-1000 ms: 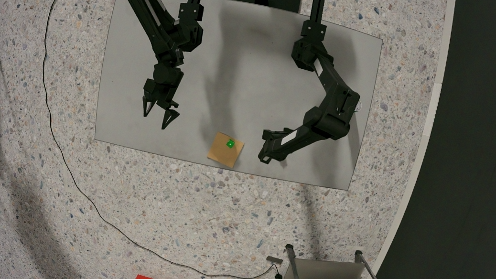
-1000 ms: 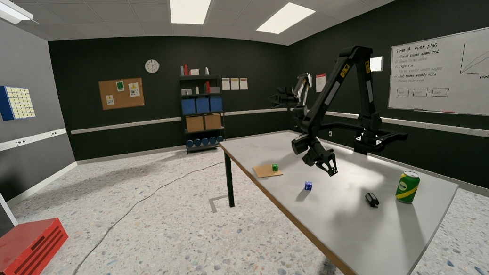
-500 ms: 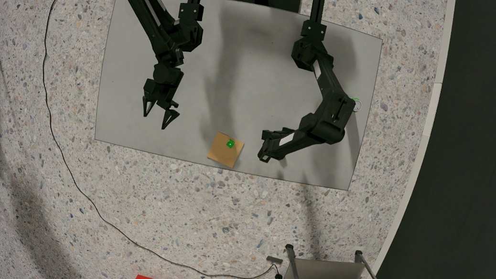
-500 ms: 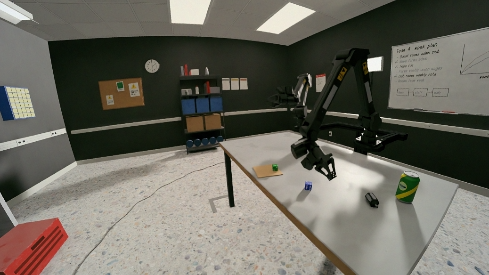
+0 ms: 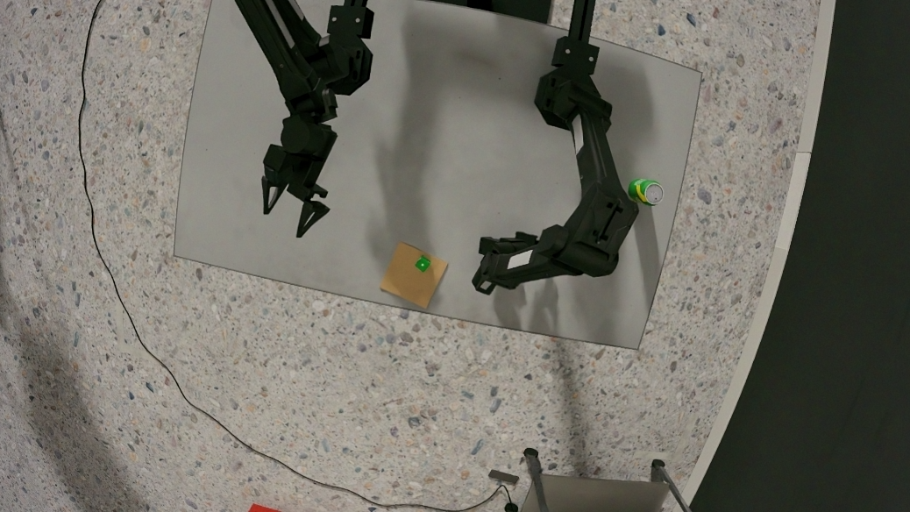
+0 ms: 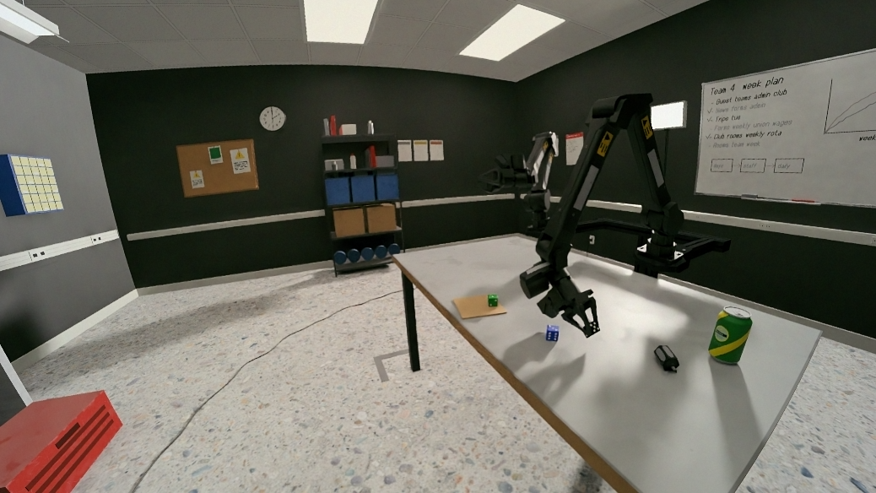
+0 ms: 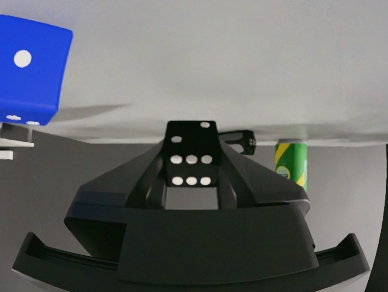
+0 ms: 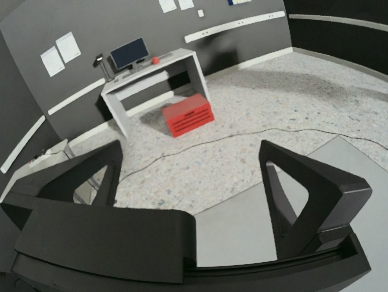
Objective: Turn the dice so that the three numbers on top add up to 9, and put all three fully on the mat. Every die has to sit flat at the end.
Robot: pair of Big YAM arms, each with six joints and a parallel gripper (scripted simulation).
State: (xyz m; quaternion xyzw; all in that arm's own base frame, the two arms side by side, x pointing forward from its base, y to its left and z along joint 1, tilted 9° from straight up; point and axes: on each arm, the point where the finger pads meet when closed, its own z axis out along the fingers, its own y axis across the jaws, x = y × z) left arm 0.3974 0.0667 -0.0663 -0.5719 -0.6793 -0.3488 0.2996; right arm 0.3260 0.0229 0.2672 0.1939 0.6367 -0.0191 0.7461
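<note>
My left gripper is now 60 mm short of the blue die, 70 mm to the left of it and 20 mm above it. Also, from my left hand: black die: right at my left hand; then brown square mat: 120 mm ahead, 330 mm to the right, 40 mm below; then green die: 80 mm ahead, 310 mm to the right, 20 mm below.
</note>
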